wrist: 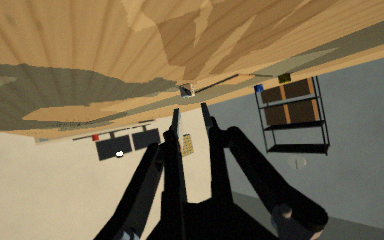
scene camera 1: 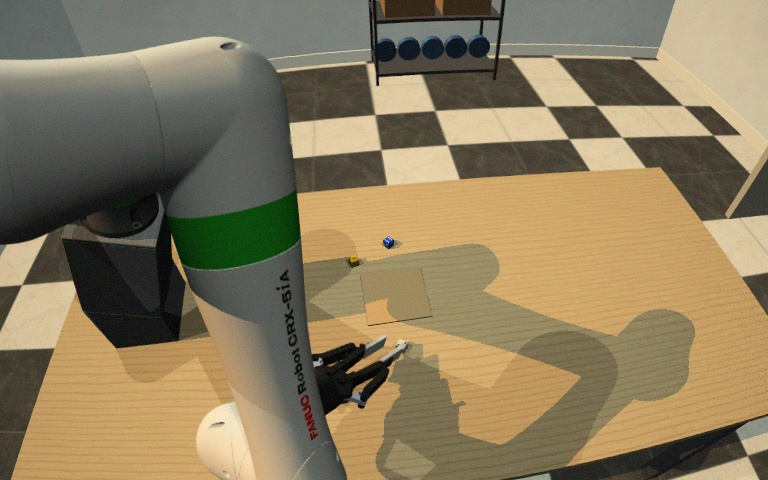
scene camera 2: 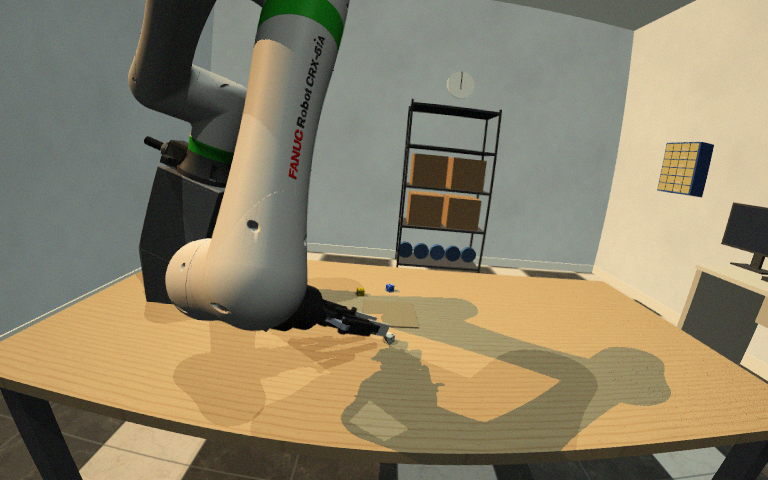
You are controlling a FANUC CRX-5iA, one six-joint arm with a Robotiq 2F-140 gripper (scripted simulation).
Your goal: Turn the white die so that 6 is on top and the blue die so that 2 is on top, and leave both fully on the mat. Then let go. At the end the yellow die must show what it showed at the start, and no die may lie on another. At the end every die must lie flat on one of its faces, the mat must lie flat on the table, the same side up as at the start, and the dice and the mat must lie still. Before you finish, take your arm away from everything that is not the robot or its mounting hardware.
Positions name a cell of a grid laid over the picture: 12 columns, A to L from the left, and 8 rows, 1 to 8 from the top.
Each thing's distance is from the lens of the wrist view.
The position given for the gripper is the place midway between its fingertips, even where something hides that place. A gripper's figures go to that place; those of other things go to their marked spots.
gripper (wrist: F4): 22 cm
tan mat (wrist: H3): 32 cm
